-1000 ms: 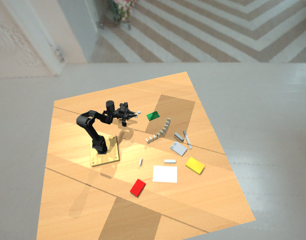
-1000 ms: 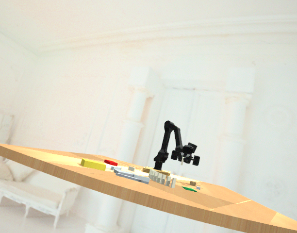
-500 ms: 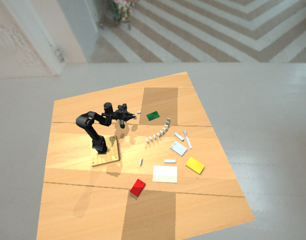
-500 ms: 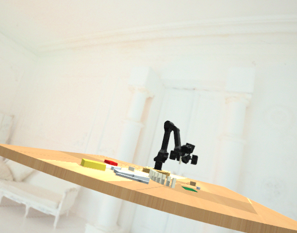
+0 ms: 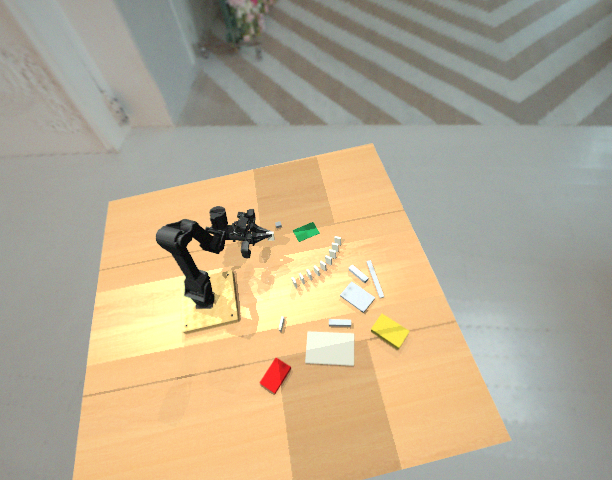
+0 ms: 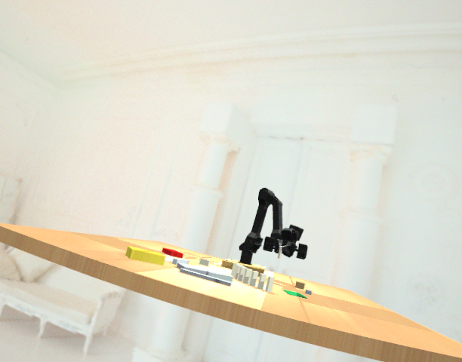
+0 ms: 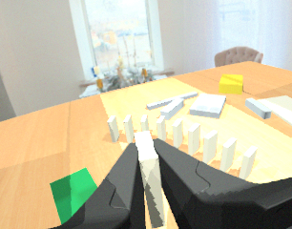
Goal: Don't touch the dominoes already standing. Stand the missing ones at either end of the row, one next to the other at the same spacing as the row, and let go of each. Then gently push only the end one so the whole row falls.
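Now: the green tile 110 mm ahead of my gripper tip, 100 mm to the left of it and 150 mm below it. From my gripper tip the other things lie so: grey cube 140 mm to the left, 140 mm below; then tan block 150 mm behind, 90 mm to the left, 130 mm below; then grey plate 300 mm ahead, 200 mm to the right, 140 mm below.
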